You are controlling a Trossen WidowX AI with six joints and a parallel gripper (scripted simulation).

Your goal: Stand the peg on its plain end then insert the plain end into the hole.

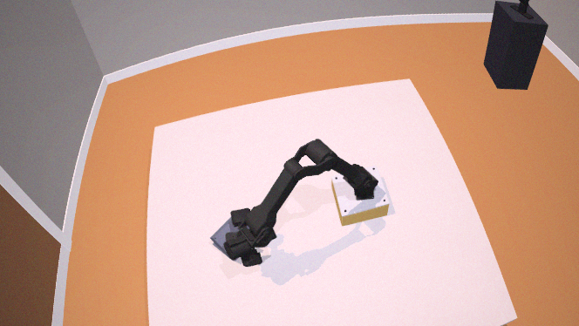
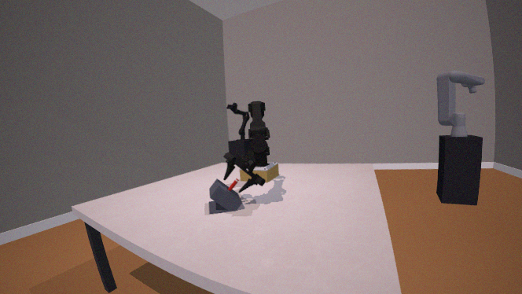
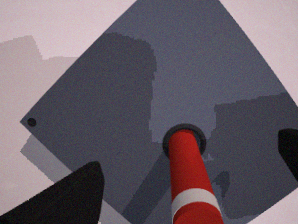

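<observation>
The red peg is 10 mm to the left of my gripper tip, 10 mm behind it and 10 mm above it. The rest, counted from my gripper tip: grey sloped panel (30 mm below, 20 mm to the right, 20 mm ahead).
</observation>
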